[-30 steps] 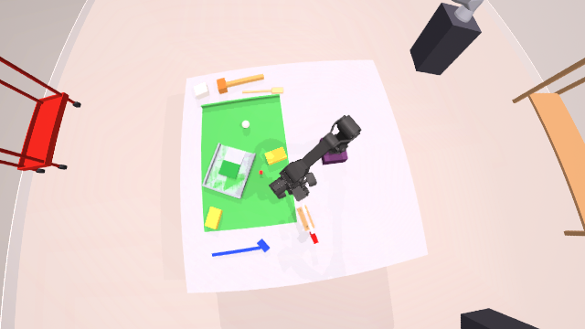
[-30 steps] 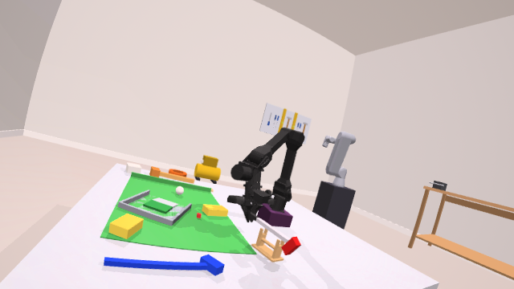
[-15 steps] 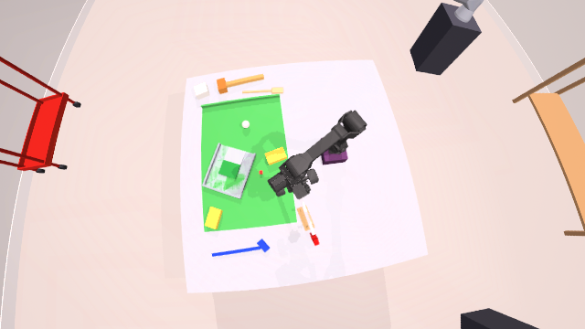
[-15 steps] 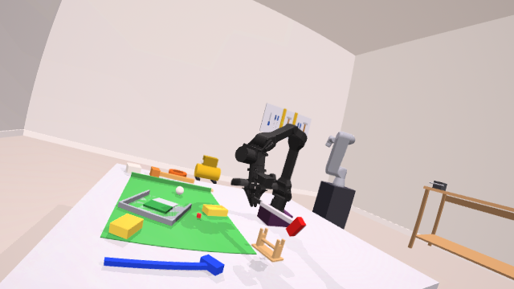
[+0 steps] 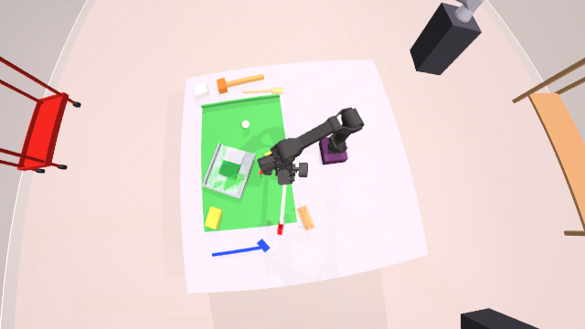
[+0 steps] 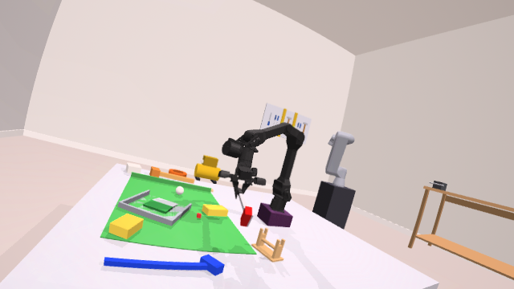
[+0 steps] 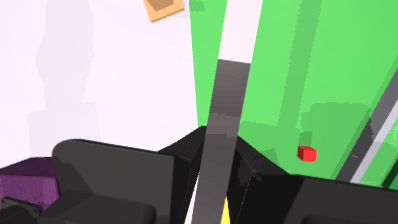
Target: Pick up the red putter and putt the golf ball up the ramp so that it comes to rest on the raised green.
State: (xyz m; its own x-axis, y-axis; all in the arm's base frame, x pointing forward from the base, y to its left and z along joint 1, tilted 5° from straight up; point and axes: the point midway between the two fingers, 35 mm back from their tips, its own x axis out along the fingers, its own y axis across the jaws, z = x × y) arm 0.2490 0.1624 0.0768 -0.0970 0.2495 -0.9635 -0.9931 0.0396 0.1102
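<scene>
Now: the red putter 120 mm to the left of my gripper tip and 20 mm above it. The rest, counted from my gripper tip: wooden stand 180 mm to the left, 100 mm behind, 90 mm below; then white golf ball 310 mm to the right, 240 mm ahead, 100 mm below; then small red cube 130 mm ahead, 110 mm below, 40 mm to the right.
</scene>
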